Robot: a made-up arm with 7 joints.
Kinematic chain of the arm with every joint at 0, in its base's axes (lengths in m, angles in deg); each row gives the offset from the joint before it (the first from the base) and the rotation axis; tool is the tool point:
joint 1: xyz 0 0 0.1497 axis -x
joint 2: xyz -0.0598 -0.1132 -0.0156 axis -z
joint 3: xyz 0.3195 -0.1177 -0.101 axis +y
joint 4: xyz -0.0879 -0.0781 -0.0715 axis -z
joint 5: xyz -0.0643 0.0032 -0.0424 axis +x
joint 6: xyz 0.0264 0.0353 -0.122 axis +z
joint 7: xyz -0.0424 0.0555 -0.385 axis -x
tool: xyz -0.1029 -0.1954 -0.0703
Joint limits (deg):
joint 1: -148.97..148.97
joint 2: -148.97..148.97
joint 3: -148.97..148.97
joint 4: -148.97..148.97
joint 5: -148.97..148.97
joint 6: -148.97..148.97
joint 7: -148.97..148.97
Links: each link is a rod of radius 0.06 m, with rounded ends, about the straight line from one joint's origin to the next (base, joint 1, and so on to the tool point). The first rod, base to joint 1, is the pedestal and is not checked.
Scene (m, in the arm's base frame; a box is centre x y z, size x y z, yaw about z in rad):
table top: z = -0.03
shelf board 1: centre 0.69 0.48 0.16 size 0.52 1 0.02 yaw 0.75
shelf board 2: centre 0.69 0.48 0.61 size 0.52 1 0.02 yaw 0.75
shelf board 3: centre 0.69 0.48 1.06 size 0.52 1 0.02 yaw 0.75
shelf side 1: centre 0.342 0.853 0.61 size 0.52 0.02 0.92 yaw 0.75
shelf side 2: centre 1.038 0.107 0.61 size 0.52 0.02 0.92 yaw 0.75
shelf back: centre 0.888 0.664 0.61 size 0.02 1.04 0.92 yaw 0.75
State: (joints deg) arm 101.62 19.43 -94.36 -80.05 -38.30 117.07 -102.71
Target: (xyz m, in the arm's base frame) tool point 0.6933 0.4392 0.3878
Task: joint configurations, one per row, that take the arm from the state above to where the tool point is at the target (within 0.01 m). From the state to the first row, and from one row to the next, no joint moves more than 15 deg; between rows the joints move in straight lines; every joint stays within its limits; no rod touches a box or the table.
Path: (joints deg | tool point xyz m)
1: 88.90 17.96 -96.92 -83.70 -46.44 119.87 -107.17 | 0.4900 0.4240 0.8528
2: 76.18 16.49 -99.47 -87.35 -54.57 122.66 -111.63 | 0.3844 0.3265 0.8552
3: 63.47 15.02 -102.03 -91.00 -62.71 125.46 -116.10 | 0.2731 0.2176 0.8369
4: 60.88 20.47 -99.02 -103.03 -65.95 130.99 -121.79 | 0.2625 0.2355 0.7316
5: 58.30 25.91 -96.02 -115.06 -69.18 136.53 -127.48 | 0.2813 0.2276 0.6173
6: 55.72 31.36 -93.01 -127.09 -72.42 142.06 -133.17 | 0.3166 0.1895 0.5012
7: 53.13 36.81 -90.00 -139.12 -75.66 147.60 -138.87 | 0.3529 0.1221 0.3878
8: 67.24 25.39 -89.62 -127.37 -66.46 140.76 -127.49 | 0.4267 0.2627 0.4562
9: 81.34 13.96 -89.23 -115.62 -57.26 133.91 -116.12 | 0.5404 0.3801 0.4595
10: 95.45 2.54 -88.84 -103.86 -48.07 127.07 -104.75 | 0.6933 0.4392 0.3879

